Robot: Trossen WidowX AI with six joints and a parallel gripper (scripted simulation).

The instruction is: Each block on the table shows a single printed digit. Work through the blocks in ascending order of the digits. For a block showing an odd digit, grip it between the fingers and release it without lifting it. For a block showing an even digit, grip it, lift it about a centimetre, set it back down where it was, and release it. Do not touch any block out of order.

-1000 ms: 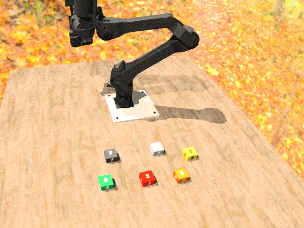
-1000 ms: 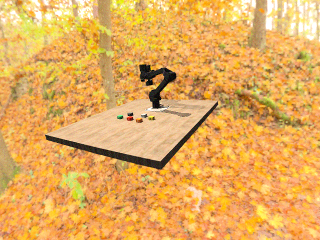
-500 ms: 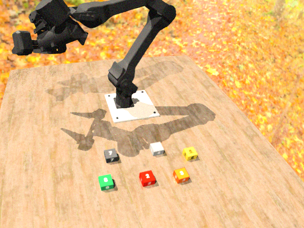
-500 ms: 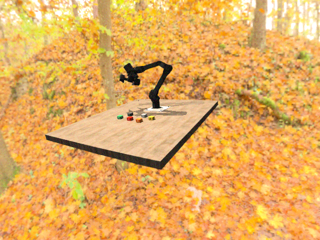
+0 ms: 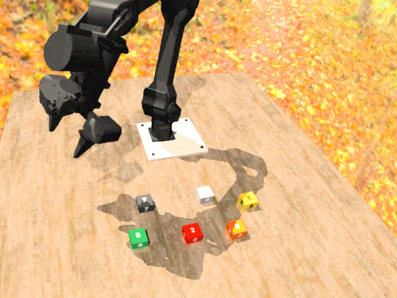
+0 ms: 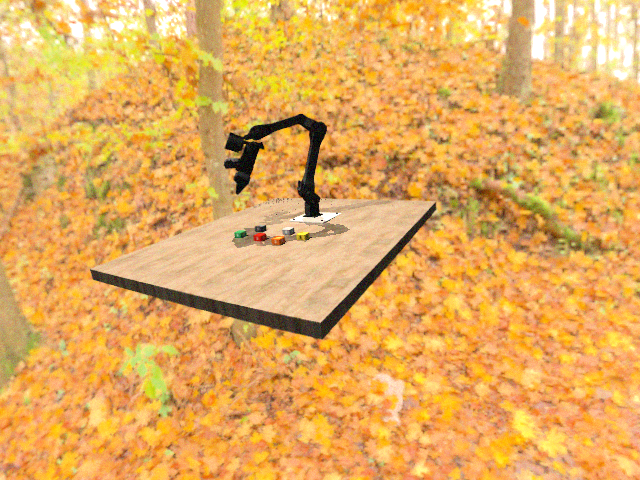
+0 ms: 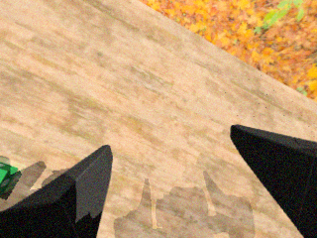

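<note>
Now: the red block 15 cm ahead of my gripper tip, 23 cm to the left of it and 14 cm below it. From my gripper tip the other things lie so: orange block: 16 cm ahead, 32 cm to the left, 14 cm below; dark grey block: 6 cm ahead, 15 cm to the left, 14 cm below; green block: 14 cm ahead, 12 cm to the left, 14 cm below.
</note>
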